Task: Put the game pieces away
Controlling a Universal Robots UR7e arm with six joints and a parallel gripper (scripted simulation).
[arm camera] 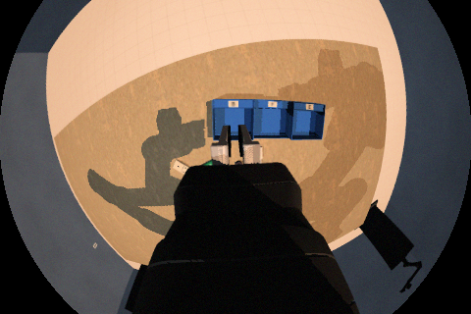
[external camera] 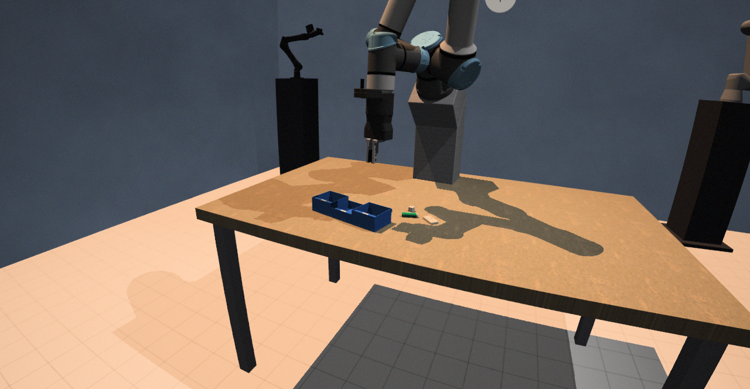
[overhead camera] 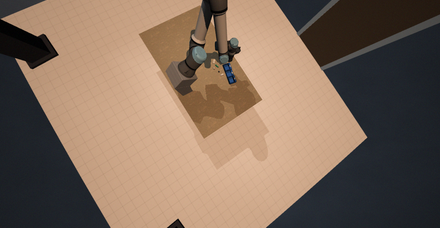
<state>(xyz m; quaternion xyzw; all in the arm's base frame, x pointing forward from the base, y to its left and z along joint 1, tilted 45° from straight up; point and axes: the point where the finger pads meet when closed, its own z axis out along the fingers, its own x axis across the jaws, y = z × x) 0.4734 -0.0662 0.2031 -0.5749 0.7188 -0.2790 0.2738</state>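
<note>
Right now the pale domino-like tile is 20 cm below my hand, 16 cm to the left of it and 9 cm behind it. The rest, counted from my hand: blue bin: 18 cm below, 8 cm to the right, 3 cm behind; black piece: 20 cm below, 12 cm behind, 2 cm to the left; pale flat block: 20 cm below, 11 cm behind, 3 cm to the right.
</note>
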